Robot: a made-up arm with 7 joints. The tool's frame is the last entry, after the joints. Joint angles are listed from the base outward.
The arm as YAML. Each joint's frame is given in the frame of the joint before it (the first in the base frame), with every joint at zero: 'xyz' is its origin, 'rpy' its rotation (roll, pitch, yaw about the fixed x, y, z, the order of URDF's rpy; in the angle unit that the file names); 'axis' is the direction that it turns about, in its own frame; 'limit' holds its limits. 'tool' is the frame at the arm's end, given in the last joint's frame.
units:
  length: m
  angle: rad
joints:
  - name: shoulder
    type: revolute
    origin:
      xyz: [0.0, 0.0, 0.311]
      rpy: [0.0, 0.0, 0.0]
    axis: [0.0, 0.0, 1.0]
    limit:
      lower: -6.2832
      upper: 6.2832
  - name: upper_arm
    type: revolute
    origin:
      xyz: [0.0, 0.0, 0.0]
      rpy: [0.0, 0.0, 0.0]
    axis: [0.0, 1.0, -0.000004]
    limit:
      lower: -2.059
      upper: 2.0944
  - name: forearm
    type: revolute
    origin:
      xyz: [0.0, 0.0, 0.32]
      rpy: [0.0, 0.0, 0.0]
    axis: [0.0, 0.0, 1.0]
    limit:
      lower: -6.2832
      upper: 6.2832
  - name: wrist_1
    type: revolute
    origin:
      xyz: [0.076, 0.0, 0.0]
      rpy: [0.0, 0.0, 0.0]
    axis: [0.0, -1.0, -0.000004]
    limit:
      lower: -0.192
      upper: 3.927
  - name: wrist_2
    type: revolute
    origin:
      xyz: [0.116, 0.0, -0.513]
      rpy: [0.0, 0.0, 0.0]
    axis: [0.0, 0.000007, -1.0]
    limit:
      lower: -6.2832
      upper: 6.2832
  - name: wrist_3
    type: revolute
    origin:
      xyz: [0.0, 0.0, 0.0]
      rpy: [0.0, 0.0, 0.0]
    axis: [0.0, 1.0, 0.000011]
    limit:
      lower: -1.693
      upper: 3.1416
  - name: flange
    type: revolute
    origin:
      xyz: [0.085, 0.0, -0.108]
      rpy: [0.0, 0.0, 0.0]
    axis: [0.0, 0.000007, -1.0]
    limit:
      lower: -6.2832
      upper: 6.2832
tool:
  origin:
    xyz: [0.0, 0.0, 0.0]
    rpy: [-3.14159, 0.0, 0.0]
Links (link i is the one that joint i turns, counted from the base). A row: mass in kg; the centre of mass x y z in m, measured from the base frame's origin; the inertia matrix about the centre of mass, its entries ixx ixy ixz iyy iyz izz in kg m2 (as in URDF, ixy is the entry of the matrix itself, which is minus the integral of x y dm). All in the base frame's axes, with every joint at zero. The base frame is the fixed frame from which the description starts. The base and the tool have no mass.
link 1: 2.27; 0.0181 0.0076 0.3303; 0.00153 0 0 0.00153 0 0.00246
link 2: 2.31; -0.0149 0.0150 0.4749; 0.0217 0 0 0.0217 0 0.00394
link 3: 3.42; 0.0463 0.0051 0.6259; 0.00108 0 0 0.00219 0 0.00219
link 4: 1.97; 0.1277 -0.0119 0.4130; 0.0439 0 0.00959 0.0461 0 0.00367
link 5: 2.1; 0.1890 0.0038 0.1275; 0.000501 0 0 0.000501 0 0.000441
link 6: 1.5; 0.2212 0.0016 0.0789; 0.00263 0 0.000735 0.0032 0 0.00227
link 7: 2.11; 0.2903 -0.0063 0.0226; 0.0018 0 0 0.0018 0 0.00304
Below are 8 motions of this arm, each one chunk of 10 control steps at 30 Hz.
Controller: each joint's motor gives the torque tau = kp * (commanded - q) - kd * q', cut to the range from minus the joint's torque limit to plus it. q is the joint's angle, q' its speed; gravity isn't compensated. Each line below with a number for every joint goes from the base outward.
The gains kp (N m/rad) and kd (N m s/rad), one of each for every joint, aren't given. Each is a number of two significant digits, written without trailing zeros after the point. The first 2 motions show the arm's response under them.
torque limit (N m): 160 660 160 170 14 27 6.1
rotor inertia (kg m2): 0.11 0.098 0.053 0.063 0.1 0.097 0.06
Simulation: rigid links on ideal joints. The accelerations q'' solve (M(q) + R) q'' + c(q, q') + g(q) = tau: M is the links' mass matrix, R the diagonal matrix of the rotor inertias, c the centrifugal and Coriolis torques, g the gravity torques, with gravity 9.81 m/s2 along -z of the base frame. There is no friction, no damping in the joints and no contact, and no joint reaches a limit. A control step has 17 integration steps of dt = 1/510 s. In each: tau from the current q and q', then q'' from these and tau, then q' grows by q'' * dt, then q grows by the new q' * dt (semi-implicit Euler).
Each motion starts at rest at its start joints. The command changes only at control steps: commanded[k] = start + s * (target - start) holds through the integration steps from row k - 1 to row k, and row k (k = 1, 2, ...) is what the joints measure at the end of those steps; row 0 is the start. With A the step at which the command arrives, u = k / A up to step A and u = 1 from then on. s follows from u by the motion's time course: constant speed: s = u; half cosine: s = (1 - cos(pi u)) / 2; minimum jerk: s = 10 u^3 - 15 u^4 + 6 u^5; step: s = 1 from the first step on.
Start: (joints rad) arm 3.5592 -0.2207 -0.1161 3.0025 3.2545 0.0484 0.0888
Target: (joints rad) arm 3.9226 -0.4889 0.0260 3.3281 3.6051 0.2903 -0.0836
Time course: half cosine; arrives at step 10
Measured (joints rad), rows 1 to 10:
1: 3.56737 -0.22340 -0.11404 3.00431 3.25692 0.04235 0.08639
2: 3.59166 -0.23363 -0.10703 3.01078 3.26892 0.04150 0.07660
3: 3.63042 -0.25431 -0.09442 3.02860 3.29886 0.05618 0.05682
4: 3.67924 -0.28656 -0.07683 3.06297 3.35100 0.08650 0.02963
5: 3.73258 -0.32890 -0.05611 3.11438 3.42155 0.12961 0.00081
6: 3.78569 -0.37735 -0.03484 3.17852 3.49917 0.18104 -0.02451
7: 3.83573 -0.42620 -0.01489 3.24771 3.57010 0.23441 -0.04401
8: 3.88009 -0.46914 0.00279 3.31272 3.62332 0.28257 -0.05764
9: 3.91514 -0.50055 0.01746 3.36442 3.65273 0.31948 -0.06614
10: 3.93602 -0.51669 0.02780 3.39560 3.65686 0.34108 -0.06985
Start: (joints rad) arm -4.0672 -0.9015 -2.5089 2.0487 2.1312 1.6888 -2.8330
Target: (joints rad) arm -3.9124 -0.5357 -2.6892 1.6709 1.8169 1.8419 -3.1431
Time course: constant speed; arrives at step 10
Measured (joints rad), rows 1 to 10:
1: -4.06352 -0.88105 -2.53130 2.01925 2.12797 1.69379 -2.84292
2: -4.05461 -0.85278 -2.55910 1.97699 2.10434 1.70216 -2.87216
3: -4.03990 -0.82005 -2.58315 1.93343 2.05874 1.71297 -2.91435
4: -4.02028 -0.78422 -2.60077 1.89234 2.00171 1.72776 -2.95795
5: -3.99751 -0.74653 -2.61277 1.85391 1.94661 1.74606 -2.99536
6: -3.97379 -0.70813 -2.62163 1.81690 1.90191 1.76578 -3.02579
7: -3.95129 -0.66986 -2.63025 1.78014 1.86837 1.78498 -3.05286
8: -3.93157 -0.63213 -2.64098 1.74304 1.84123 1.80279 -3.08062
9: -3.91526 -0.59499 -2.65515 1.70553 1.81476 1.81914 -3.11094
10: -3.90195 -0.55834 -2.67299 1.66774 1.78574 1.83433 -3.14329
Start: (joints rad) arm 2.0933 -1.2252 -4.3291 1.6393 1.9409 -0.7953 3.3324
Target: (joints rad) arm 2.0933 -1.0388 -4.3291 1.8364 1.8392 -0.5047 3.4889
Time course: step
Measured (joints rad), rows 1 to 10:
1: 2.05663 -1.11842 -4.25027 1.68625 1.96561 -0.66997 3.37234
2: 2.06242 -1.07098 -4.27488 1.76096 2.00455 -0.47615 3.45156
3: 2.08715 -1.04738 -4.31389 1.81618 1.94965 -0.44295 3.51940
4: 2.10939 -1.03795 -4.33411 1.84731 1.83051 -0.49008 3.54512
5: 2.12104 -1.03744 -4.33325 1.85908 1.72955 -0.52016 3.53048
6: 2.12286 -1.04150 -4.31908 1.85711 1.70049 -0.51659 3.49809
7: 2.11772 -1.04666 -4.30170 1.84672 1.74523 -0.50119 3.47142
8: 2.10814 -1.05063 -4.28903 1.83318 1.82880 -0.49105 3.46169
9: 2.09674 -1.05250 -4.28452 1.82078 1.90660 -0.48949 3.46670
10: 2.08633 -1.05245 -4.28737 1.81209 1.94761 -0.49270 3.47741

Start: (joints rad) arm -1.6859 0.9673 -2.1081 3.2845 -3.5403 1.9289 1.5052
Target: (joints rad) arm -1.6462 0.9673 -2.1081 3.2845 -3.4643 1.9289 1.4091
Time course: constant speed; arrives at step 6
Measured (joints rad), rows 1 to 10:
1: -1.68502 0.97147 -2.10955 3.28657 -3.53962 1.93165 1.49985
2: -1.68151 0.97724 -2.11293 3.29213 -3.54163 1.93703 1.48437
3: -1.67375 0.98059 -2.11514 3.29731 -3.54308 1.94116 1.46227
4: -1.66318 0.98116 -2.11538 3.30067 -3.53513 1.94223 1.44010
5: -1.65224 0.98021 -2.11433 3.30240 -3.51394 1.94133 1.42184
6: -1.64266 0.97904 -2.11298 3.30314 -3.48461 1.94028 1.40739
7: -1.63710 0.97800 -2.11126 3.30487 -3.45875 1.93982 1.39989
8: -1.63567 0.97768 -2.11042 3.30608 -3.44665 1.94043 1.40126
9: -1.63754 0.97793 -2.11063 3.30599 -3.45116 1.94104 1.40711
10: -1.64140 0.97840 -2.11157 3.30457 -3.46707 1.94097 1.41201

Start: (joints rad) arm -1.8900 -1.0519 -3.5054 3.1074 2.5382 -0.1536 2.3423
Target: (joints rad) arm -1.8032 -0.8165 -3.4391 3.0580 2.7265 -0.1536 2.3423
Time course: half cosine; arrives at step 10
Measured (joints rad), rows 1 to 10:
1: -1.88859 -1.05259 -3.50387 3.10210 2.54133 -0.15756 2.34168
2: -1.88431 -1.04688 -3.49947 3.08550 2.55898 -0.16482 2.33814
3: -1.87824 -1.03076 -3.49255 3.06680 2.59500 -0.17147 2.33210
4: -1.86975 -1.00366 -3.48405 3.05268 2.63893 -0.17556 2.32726
5: -1.85746 -0.96808 -3.47481 3.04587 2.67609 -0.17587 2.32689
6: -1.84103 -0.92837 -3.46539 3.04600 2.69919 -0.17219 2.33107
7: -1.82228 -0.88955 -3.45636 3.05090 2.71129 -0.16591 2.33714
8: -1.80500 -0.85630 -3.44851 3.05783 2.71993 -0.15930 2.34201
9: -1.79332 -0.83237 -3.44272 3.06431 2.72945 -0.15433 2.34428
10: -1.78965 -0.82028 -3.43969 3.06869 2.73765 -0.15202 2.34445

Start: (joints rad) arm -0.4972 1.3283 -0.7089 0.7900 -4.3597 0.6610 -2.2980
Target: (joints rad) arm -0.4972 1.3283 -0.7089 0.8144 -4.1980 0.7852 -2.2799
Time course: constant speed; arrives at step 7
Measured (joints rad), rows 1 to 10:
1: -0.49951 1.33167 -0.70382 0.79426 -4.35179 0.67269 -2.29644
2: -0.50026 1.33315 -0.69490 0.79772 -4.33092 0.69734 -2.29326
3: -0.49828 1.33347 -0.68714 0.80121 -4.30177 0.72212 -2.29046
4: -0.49621 1.33327 -0.68261 0.80589 -4.27187 0.74247 -2.28852
5: -0.49527 1.33296 -0.68168 0.81103 -4.24577 0.75993 -2.28673
6: -0.49546 1.33278 -0.68318 0.81555 -4.22355 0.77622 -2.28430
7: -0.49629 1.33280 -0.68549 0.81906 -4.20279 0.79219 -2.28108
8: -0.49660 1.33271 -0.68701 0.82087 -4.18921 0.79864 -2.27839
9: -0.49650 1.33274 -0.68764 0.82107 -4.18818 0.79712 -2.27749
10: -0.49677 1.33290 -0.68774 0.82039 -4.19553 0.79502 -2.27823

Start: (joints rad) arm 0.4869 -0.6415 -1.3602 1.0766 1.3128 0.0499 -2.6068
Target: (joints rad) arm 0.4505 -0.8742 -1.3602 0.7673 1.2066 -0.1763 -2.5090
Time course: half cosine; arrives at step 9
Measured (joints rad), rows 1 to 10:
1: 0.48700 -0.64775 -1.36349 1.06710 1.31045 0.04641 -2.60568
2: 0.48445 -0.66417 -1.36871 1.04257 1.30693 0.03182 -2.60099
3: 0.47878 -0.69126 -1.37382 1.00583 1.30079 0.00374 -2.59016
4: 0.47090 -0.72646 -1.37955 0.95955 1.28966 -0.03400 -2.57285
5: 0.46232 -0.76565 -1.38641 0.90739 1.27473 -0.07590 -2.55173
6: 0.45483 -0.80409 -1.39353 0.85441 1.26064 -0.11637 -2.53104
7: 0.45011 -0.83711 -1.39905 0.80652 1.25220 -0.15000 -2.51464
8: 0.44914 -0.86072 -1.40124 0.76941 1.25130 -0.17226 -2.50493
9: 0.45181 -0.87215 -1.39974 0.74773 1.25638 -0.18038 -2.50270
10: 0.45530 -0.87512 -1.39467 0.74058 1.26096 -0.17803 -2.50613

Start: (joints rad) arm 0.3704 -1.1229 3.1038 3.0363 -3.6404 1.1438 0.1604
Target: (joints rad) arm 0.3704 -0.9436 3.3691 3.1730 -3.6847 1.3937 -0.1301
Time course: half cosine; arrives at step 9
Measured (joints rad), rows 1 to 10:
1: 0.37030 -1.12448 3.10874 3.03268 -3.64219 1.14707 0.15781
2: 0.36996 -1.12138 3.12468 3.02265 -3.65093 1.15230 0.14501
3: 0.36907 -1.10942 3.15235 3.01750 -3.66780 1.16543 0.11424
4: 0.36834 -1.08704 3.18950 3.02535 -3.68709 1.19431 0.06510
5: 0.36928 -1.05570 3.23226 3.04875 -3.70092 1.23925 0.00507
6: 0.37263 -1.01951 3.27571 3.08459 -3.70460 1.29405 -0.05459
7: 0.37692 -0.98429 3.31434 3.12572 -3.69881 1.34938 -0.10371
8: 0.37860 -0.95622 3.34324 3.16338 -3.68771 1.39506 -0.13587
9: 0.37496 -0.94024 3.35925 3.18991 -3.67500 1.42199 -0.14873
10: 0.36758 -0.93648 3.36592 3.19954 -3.66393 1.42711 -0.14552

